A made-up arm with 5 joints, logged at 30 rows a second.
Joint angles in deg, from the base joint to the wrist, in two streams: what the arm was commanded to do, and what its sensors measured. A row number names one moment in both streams.
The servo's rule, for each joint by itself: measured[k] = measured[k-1] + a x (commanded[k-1-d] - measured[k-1]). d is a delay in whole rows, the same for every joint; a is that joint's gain. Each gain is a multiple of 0.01, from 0.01 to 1. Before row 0 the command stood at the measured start. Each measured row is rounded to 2 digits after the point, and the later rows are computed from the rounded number. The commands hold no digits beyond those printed.
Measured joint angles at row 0:
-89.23 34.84 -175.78 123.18 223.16
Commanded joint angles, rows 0 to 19:
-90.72 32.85 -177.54 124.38 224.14
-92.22 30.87 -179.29 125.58 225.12
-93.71 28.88 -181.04 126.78 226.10
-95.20 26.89 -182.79 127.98 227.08
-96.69 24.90 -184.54 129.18 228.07
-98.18 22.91 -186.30 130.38 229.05
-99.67 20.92 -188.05 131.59 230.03
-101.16 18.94 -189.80 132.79 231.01
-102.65 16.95 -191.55 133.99 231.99
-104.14 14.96 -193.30 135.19 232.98
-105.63 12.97 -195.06 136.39 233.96
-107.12 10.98 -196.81 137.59 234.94
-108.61 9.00 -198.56 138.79 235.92
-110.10 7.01 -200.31 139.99 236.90
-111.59 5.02 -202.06 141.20 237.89
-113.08 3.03 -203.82 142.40 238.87
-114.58 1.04 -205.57 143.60 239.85
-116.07 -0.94 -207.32 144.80 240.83
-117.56 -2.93 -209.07 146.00 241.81
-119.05 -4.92 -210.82 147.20 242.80
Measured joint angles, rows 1 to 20:
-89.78 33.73 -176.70 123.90 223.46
-90.68 32.13 -178.05 124.91 223.97
-91.80 30.31 -179.60 126.03 224.63
-93.06 28.39 -181.26 127.20 225.39
-94.40 26.44 -182.97 128.39 226.22
-95.80 24.46 -184.70 129.58 227.10
-97.23 22.48 -186.44 130.79 228.01
-98.68 20.50 -188.19 131.99 228.94
-100.15 18.51 -189.94 133.19 229.89
-101.63 16.52 -191.69 134.39 230.85
-103.11 14.53 -193.44 135.59 231.81
-104.59 12.54 -195.19 136.79 232.78
-106.08 10.56 -196.94 137.99 233.75
-107.57 8.57 -198.69 139.19 234.73
-109.06 6.58 -200.44 140.40 235.71
-110.55 4.59 -202.20 141.60 236.69
-112.04 2.60 -203.95 142.80 237.67
-113.53 0.62 -205.70 144.00 238.65
-115.02 -1.37 -207.45 145.20 239.63
-116.51 -3.36 -209.20 146.40 240.61
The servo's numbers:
d 0
a 0.37 0.56 0.52 0.60 0.31

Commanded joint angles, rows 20 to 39:
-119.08 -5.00 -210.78 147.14 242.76
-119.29 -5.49 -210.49 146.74 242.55
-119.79 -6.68 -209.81 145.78 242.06
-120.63 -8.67 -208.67 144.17 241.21
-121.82 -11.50 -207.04 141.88 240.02
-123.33 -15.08 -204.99 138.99 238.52
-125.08 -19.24 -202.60 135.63 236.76
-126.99 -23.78 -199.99 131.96 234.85
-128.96 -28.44 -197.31 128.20 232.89
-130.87 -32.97 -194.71 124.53 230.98
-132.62 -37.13 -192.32 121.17 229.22
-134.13 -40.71 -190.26 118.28 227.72
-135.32 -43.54 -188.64 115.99 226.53
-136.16 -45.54 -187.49 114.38 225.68
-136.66 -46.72 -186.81 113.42 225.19
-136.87 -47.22 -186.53 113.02 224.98
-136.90 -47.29 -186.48 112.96 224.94
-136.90 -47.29 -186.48 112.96 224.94
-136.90 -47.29 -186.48 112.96 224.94
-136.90 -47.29 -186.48 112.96 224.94
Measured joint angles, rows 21 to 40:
-117.46 -4.28 -210.02 146.84 241.28
-118.14 -4.96 -210.26 146.78 241.67
-118.75 -5.92 -210.03 146.18 241.79
-119.45 -7.46 -209.32 144.97 241.61
-120.33 -9.72 -208.13 143.12 241.12
-121.44 -12.72 -206.50 140.64 240.31
-122.79 -16.37 -204.47 137.63 239.21
-124.34 -20.52 -202.14 134.23 237.86
-126.05 -24.96 -199.63 130.61 236.32
-127.83 -29.45 -197.07 126.96 234.66
-129.60 -33.75 -194.60 123.49 232.97
-131.28 -37.65 -192.34 120.36 231.34
-132.77 -40.95 -190.42 117.74 229.85
-134.02 -43.52 -188.90 115.72 228.56
-135.00 -45.31 -187.81 114.34 227.52
-135.69 -46.38 -187.14 113.55 226.73
-136.14 -46.89 -186.80 113.20 226.18
-136.42 -47.11 -186.63 113.06 225.80
-136.60 -47.21 -186.55 113.00 225.53
-136.71 -47.25 -186.51 112.98 225.35

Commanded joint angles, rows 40 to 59:
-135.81 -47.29 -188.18 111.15 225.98
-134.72 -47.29 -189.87 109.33 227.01
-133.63 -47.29 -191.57 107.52 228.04
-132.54 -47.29 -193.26 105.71 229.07
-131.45 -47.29 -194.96 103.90 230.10
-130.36 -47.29 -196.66 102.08 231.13
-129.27 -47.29 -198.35 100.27 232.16
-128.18 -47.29 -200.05 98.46 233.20
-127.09 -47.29 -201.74 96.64 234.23
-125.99 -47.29 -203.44 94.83 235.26
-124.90 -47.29 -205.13 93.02 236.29
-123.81 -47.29 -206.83 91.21 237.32
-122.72 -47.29 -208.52 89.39 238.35
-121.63 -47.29 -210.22 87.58 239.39
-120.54 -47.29 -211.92 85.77 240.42
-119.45 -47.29 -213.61 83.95 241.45
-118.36 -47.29 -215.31 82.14 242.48
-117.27 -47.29 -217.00 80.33 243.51
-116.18 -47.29 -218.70 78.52 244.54
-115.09 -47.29 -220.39 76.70 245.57
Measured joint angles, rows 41 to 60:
-136.38 -47.27 -187.38 111.88 225.55
-135.77 -47.28 -188.67 110.35 226.00
-134.98 -47.29 -190.18 108.65 226.63
-134.08 -47.29 -191.78 106.89 227.39
-133.11 -47.29 -193.43 105.10 228.23
-132.09 -47.29 -195.11 103.29 229.13
-131.05 -47.29 -196.79 101.48 230.07
-129.99 -47.29 -198.49 99.67 231.04
-128.92 -47.29 -200.18 97.85 232.03
-127.84 -47.29 -201.88 96.04 233.03
-126.75 -47.29 -203.57 94.23 234.04
-125.66 -47.29 -205.27 92.42 235.06
-124.57 -47.29 -206.96 90.60 236.08
-123.48 -47.29 -208.66 88.79 237.11
-122.39 -47.29 -210.36 86.98 238.14
-121.30 -47.29 -212.05 85.16 239.17
-120.21 -47.29 -213.75 83.35 240.20
-119.12 -47.29 -215.44 81.54 241.23
-118.03 -47.29 -217.14 79.73 242.26
-116.94 -47.29 -218.83 77.91 243.29

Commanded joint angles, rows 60 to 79:
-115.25 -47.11 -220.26 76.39 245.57
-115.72 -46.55 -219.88 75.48 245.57
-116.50 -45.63 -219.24 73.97 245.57
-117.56 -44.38 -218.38 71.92 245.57
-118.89 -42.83 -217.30 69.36 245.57
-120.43 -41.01 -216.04 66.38 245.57
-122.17 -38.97 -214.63 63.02 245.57
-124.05 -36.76 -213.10 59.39 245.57
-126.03 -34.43 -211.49 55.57 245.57
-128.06 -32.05 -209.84 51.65 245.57
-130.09 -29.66 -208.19 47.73 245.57
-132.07 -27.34 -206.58 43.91 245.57
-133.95 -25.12 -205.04 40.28 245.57
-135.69 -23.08 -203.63 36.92 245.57
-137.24 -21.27 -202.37 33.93 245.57
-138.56 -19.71 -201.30 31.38 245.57
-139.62 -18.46 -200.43 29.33 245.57
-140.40 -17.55 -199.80 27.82 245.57
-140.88 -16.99 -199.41 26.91 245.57
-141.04 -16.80 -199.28 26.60 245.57
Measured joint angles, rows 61 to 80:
-116.31 -47.19 -219.57 77.00 244.00
-116.09 -46.83 -219.73 76.09 244.49
-116.24 -46.16 -219.48 74.82 244.82
-116.73 -45.16 -218.91 73.08 245.05
-117.53 -43.86 -218.07 70.85 245.21
-118.60 -42.26 -217.01 68.17 245.32
-119.92 -40.42 -215.77 65.08 245.40
-121.45 -38.37 -214.38 61.67 245.45
-123.14 -36.16 -212.88 58.01 245.49
-124.96 -33.86 -211.30 54.19 245.51
-126.86 -31.51 -209.68 50.31 245.53
-128.79 -29.17 -208.07 46.47 245.54
-130.70 -26.90 -206.49 42.76 245.55
-132.55 -24.76 -205.00 39.26 245.56
-134.29 -22.81 -203.63 36.06 245.56
-135.87 -21.07 -202.42 33.25 245.56
-137.26 -19.61 -201.39 30.90 245.56
-138.42 -18.46 -200.56 29.05 245.56
-139.33 -17.64 -199.96 27.77 245.56
-139.96 -17.17 -199.61 27.07 245.56

